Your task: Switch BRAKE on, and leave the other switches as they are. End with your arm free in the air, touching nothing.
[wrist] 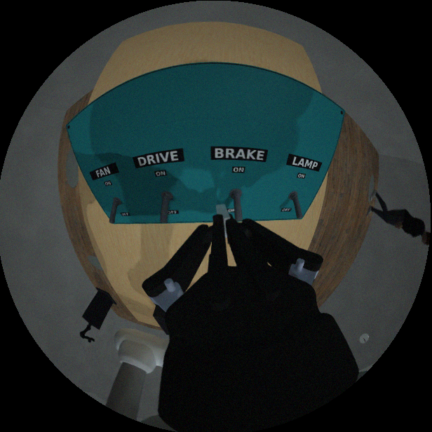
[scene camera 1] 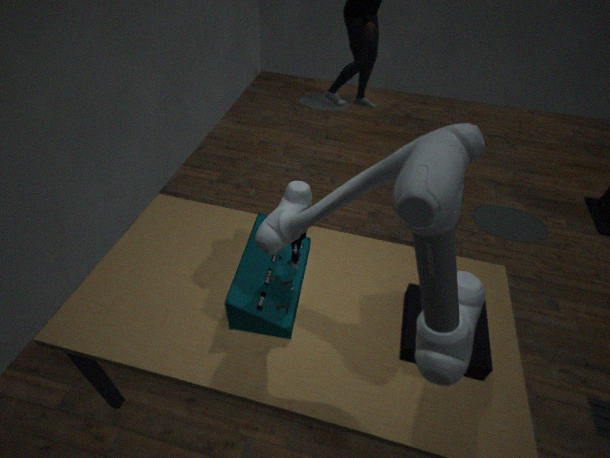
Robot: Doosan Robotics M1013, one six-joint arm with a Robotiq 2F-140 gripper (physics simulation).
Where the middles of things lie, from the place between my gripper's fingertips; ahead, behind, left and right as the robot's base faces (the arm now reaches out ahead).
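With the teal switch panel (scene camera 1: 258, 288), my hand is 4 cm to the right of it and 10 cm short of it, and it's 2 cm above the panel.
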